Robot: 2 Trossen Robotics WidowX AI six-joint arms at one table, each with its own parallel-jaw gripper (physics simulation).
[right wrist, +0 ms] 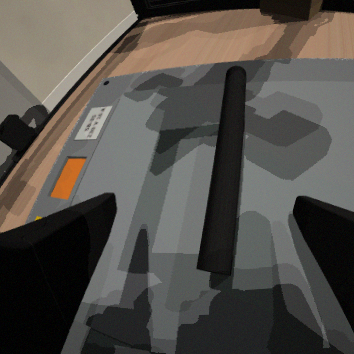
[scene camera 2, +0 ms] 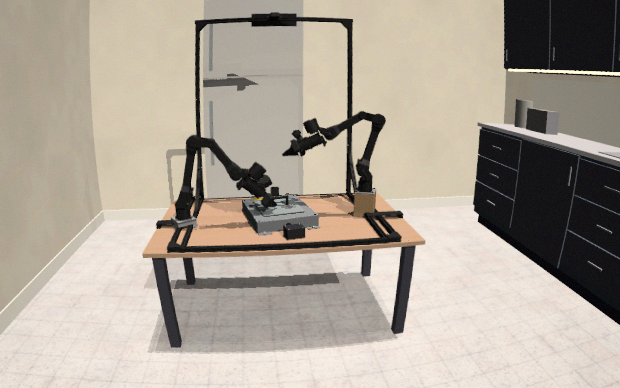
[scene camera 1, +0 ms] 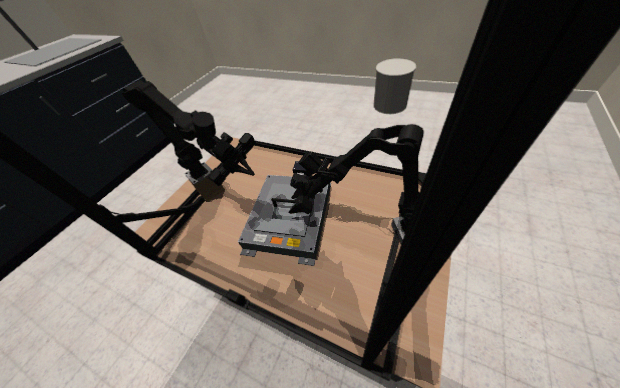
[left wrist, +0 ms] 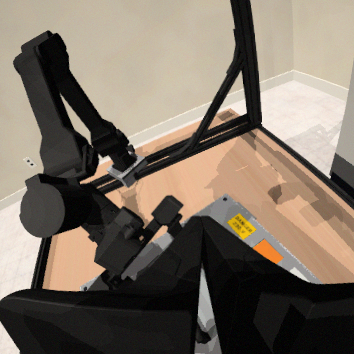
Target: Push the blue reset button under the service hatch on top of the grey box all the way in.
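The grey box lies on the table with its flat hatch closed. A black handle stands up from the hatch. My right gripper is open, low over the hatch. In the right wrist view the handle's bar shows in the gap between its fingertips, and I see no grip on it. My left gripper is shut and empty, raised well above the table. The blue button does not show in any view.
White, orange and yellow labels lie along one edge of the box. A small black block is beside the box. The left arm stands on a wooden block. Black frame bars edge the table.
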